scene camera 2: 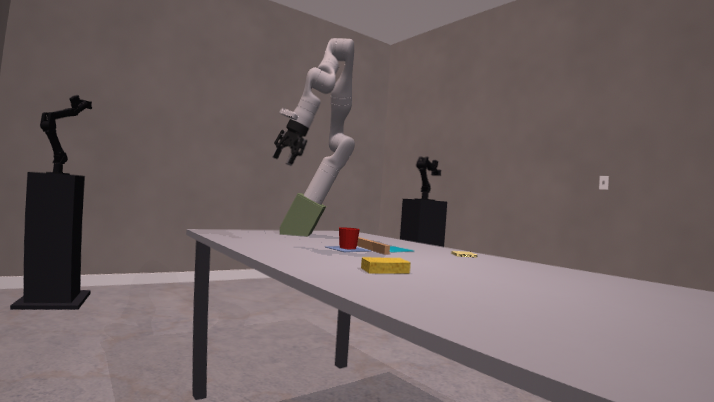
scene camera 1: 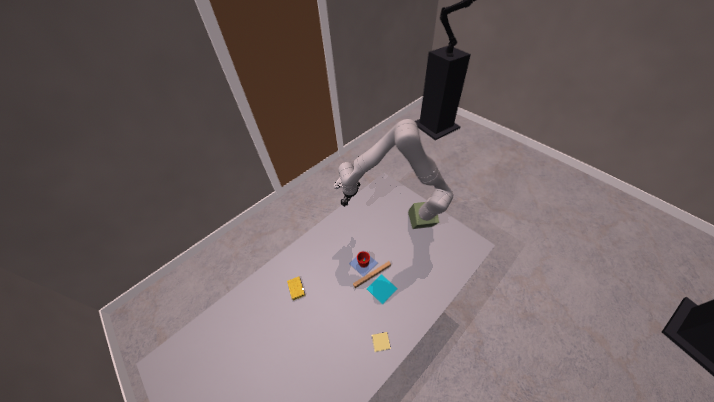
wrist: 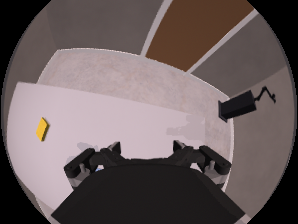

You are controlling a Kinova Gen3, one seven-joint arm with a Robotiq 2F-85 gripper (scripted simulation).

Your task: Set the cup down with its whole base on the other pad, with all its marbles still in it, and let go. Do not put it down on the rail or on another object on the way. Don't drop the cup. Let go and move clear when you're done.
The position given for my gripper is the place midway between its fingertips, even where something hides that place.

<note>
In view: my gripper (scene camera 2: 281,161) and a yellow sponge (scene camera 2: 372,265).
My gripper shows as well in the wrist view (wrist: 146,147).
</note>
